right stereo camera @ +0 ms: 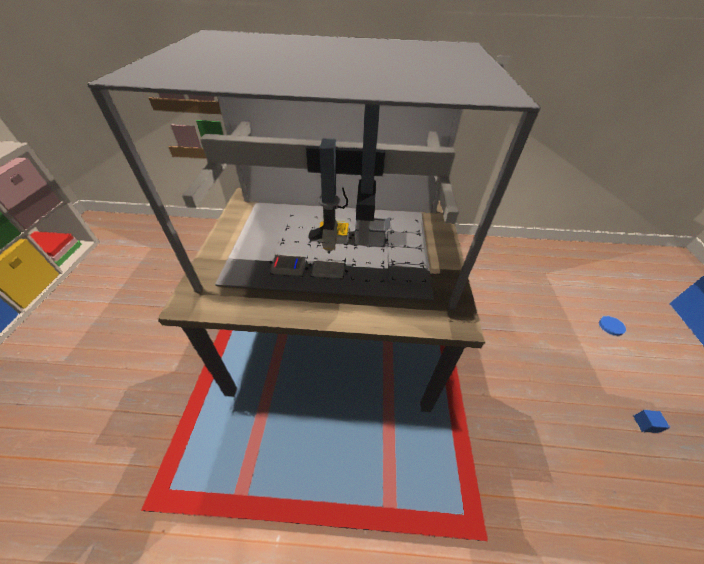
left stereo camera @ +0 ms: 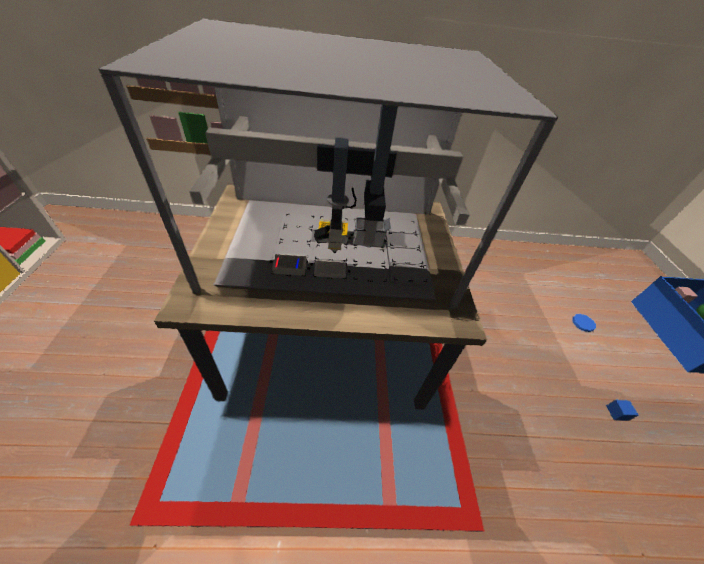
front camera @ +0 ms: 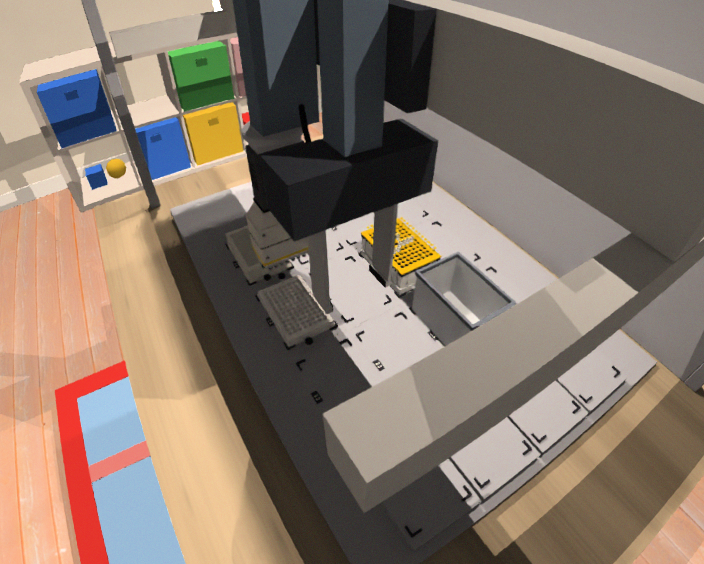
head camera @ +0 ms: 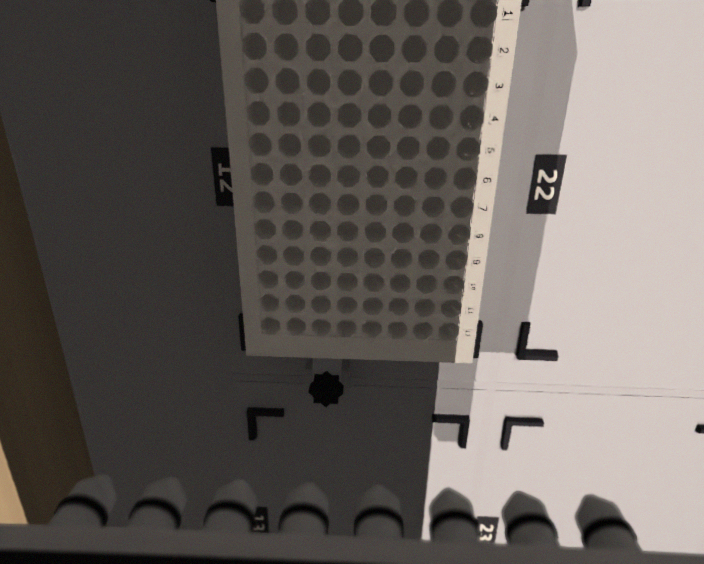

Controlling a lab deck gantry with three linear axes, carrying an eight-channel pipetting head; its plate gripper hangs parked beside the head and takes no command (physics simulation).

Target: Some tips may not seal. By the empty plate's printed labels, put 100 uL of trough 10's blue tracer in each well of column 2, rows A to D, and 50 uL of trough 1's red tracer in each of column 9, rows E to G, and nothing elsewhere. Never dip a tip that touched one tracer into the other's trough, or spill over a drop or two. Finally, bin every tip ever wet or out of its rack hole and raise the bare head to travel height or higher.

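The pipetting head (front camera: 271,237) (left stereo camera: 334,237) (right stereo camera: 329,237) hangs above the deck between the plate and the tip rack; its nozzles (head camera: 305,511) look bare in the head view. The parked gripper (front camera: 354,295) is open, its fingers wide apart with nothing between them. The shaded plate (front camera: 296,308) (head camera: 364,161) (left stereo camera: 330,269) (right stereo camera: 327,269) shows dark wells and column numbers along one edge; no tracer is visible. The trough block (front camera: 239,249) (left stereo camera: 289,270) (right stereo camera: 287,272) has a red strip (left stereo camera: 277,262) and a blue strip (left stereo camera: 297,263). The yellow tip rack (front camera: 420,255) (left stereo camera: 342,226) (right stereo camera: 342,229) is partly hidden.
The open grey waste bin (front camera: 431,305) (left stereo camera: 369,236) (right stereo camera: 369,236) stands beside the tip rack. A beige gantry beam (front camera: 481,364) crosses the front view. A black knob (head camera: 326,388) sits by the plate's end. Slot labels 12 and 22 flank the plate.
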